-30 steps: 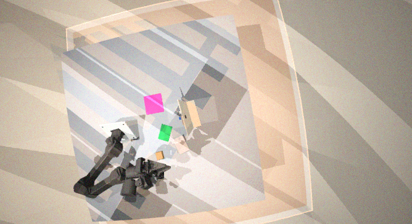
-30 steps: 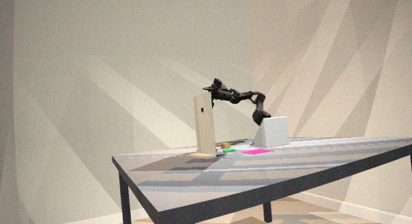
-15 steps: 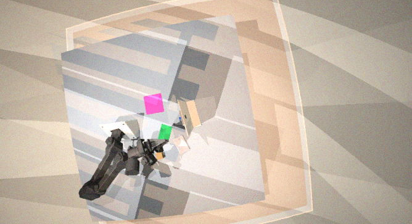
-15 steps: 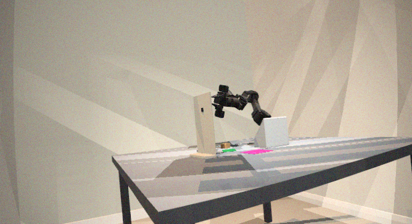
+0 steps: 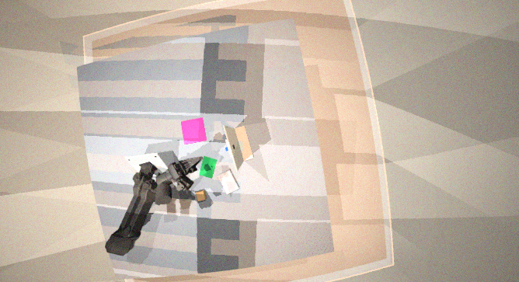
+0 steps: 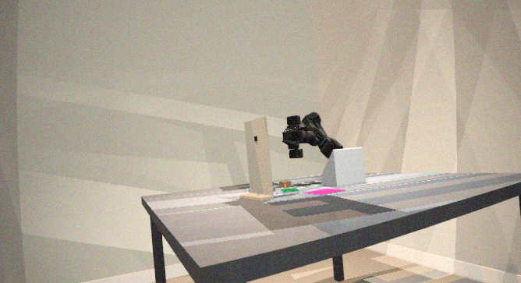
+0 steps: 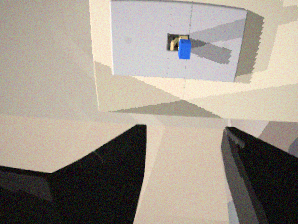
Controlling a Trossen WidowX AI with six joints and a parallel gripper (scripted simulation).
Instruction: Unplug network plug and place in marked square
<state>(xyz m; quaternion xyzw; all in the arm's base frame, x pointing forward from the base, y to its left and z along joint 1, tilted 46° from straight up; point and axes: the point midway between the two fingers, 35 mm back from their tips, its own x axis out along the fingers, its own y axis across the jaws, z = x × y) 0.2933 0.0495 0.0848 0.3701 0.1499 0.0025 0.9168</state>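
Right now the network plug is 120 mm ahead of my gripper tip and 10 mm to the left of it. From my gripper tip the other things lie so: upright panel: 140 mm ahead, 10 mm to the left, 90 mm below; pink marked square: 80 mm behind, 140 mm to the left, 230 mm below.
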